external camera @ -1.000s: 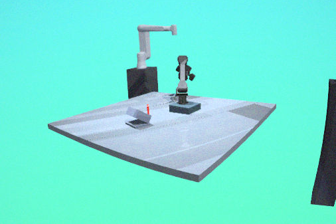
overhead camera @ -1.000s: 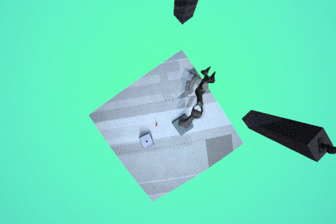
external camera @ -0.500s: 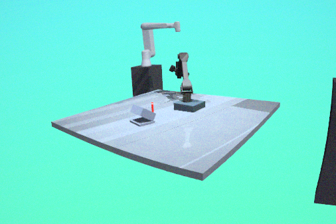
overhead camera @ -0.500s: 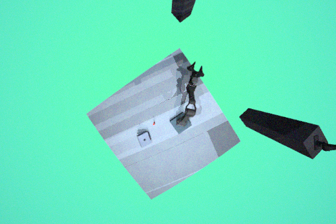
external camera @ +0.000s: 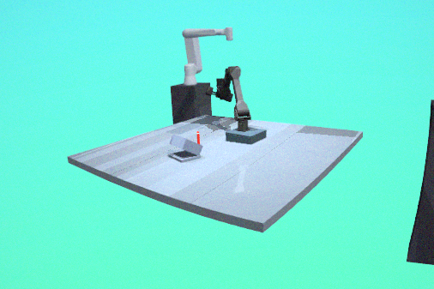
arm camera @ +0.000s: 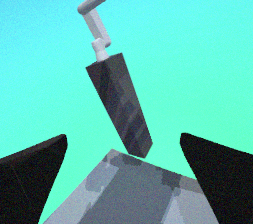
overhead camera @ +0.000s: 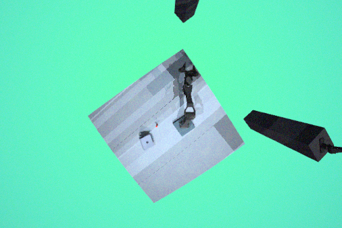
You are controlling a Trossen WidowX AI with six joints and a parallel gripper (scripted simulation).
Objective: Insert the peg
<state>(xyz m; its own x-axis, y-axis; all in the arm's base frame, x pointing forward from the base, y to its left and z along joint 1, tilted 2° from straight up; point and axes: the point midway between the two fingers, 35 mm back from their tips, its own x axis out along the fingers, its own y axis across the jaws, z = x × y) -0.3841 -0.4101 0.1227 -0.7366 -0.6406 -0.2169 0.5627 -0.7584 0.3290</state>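
Now: gripper tip 64 cm short of the red peg, 28 cm to the right of it and 12 cm above it. Also, from my gripper tip: flat base plate: 84 cm ahead, 33 cm to the left, 17 cm below; then sloped grey panel: 83 cm ahead, 34 cm to the left, 11 cm below.
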